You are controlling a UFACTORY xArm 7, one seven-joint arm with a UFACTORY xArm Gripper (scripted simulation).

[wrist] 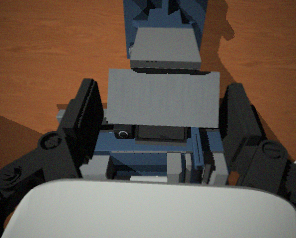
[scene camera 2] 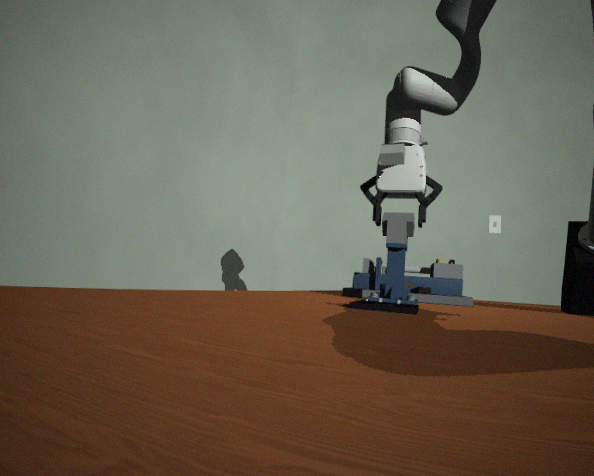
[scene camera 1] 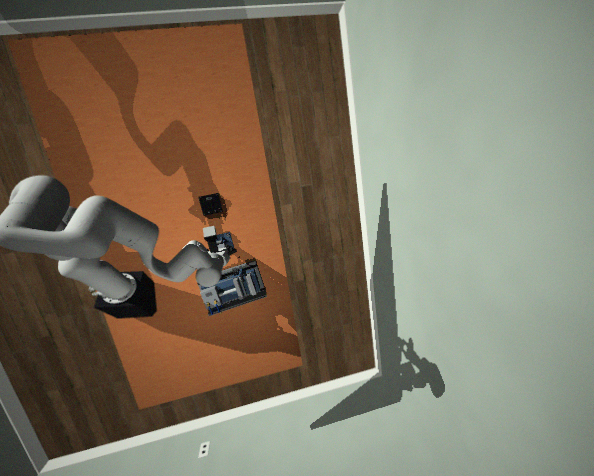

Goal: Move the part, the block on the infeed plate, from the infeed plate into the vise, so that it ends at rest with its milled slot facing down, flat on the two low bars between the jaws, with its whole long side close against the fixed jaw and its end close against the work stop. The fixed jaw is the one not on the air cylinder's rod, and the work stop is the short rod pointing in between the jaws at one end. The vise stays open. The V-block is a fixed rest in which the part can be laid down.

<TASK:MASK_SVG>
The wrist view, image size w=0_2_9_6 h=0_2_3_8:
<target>gripper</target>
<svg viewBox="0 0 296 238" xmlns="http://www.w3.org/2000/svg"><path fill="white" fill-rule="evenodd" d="M0 169L0 238L296 238L296 164L288 159L288 152L281 143L267 139L257 111L253 105L250 105L242 83L231 83L231 85L227 86L219 110L219 131L226 164L230 166L231 171L237 171L240 175L236 186L83 178L79 167L82 164L88 164L89 159L93 158L104 117L97 81L89 78L83 79L75 99L70 100L57 131L45 133L38 140L36 149ZM15 210L6 229L4 230L4 222L6 218Z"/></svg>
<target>part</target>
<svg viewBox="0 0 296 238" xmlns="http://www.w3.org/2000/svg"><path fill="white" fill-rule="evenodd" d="M109 69L106 123L218 128L220 72Z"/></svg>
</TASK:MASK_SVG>
